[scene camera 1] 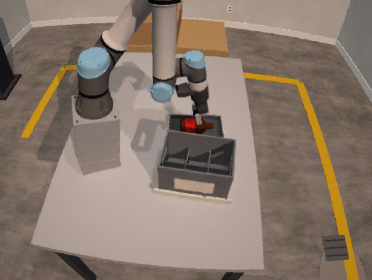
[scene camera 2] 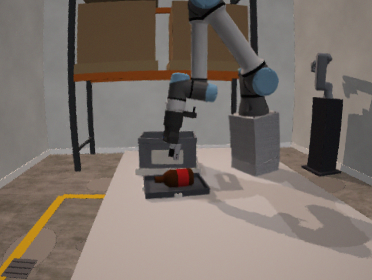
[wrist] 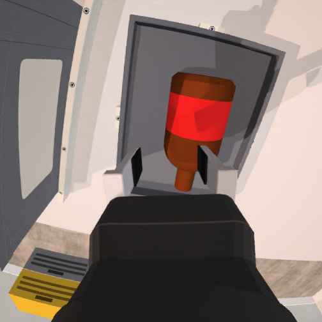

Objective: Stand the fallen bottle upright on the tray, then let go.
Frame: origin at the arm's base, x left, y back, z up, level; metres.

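Seen in the pictures: gripper, between the fingertips: [scene camera 1: 197, 119] [scene camera 2: 173, 158]; arm's base, origin of its link: [scene camera 1: 94, 106] [scene camera 2: 253, 113].
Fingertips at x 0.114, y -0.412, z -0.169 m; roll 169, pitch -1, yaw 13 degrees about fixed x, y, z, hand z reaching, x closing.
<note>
Pixels of each thing's top centre, then the offset from my fingertips to it.
- brown bottle with a red label, centre of its top: [scene camera 2: 173, 169] [scene camera 1: 197, 120] dy -0.004, dx +0.034, dz -0.040 m
- dark grey tray, centre of its top: [scene camera 2: 174, 181] [scene camera 1: 196, 129] dy -0.001, dx +0.032, dz -0.093 m
- grey crate with dividers, centre of its top: [scene camera 1: 198, 152] [scene camera 2: 167, 134] dy +0.006, dx -0.233, dz +0.056 m
The brown bottle with a red label [scene camera 1: 188, 125] [scene camera 2: 181, 177] [wrist: 199, 117] lies on its side in the dark grey tray [scene camera 1: 216, 120] [scene camera 2: 160, 193] [wrist: 145, 75]. In the wrist view its base points up the picture and its neck points down, towards the gripper. My gripper [scene camera 1: 198, 119] [scene camera 2: 174, 154] [wrist: 169, 158] is open and empty, above the bottle's shoulder and neck end. In the wrist view the right finger overlaps the bottle's shoulder, and the neck shows between the fingers, nearer the right one. In scene camera 2 a gap shows between fingertips and bottle.
A grey crate with dividers [scene camera 1: 167, 176] [scene camera 2: 145, 152] [wrist: 10, 100] stands close beside the tray, on a pale base strip. The robot's grey pedestal [scene camera 1: 97, 145] [scene camera 2: 255, 145] stands on the same table. A rack with large boxes [scene camera 2: 117, 35] is behind.
</note>
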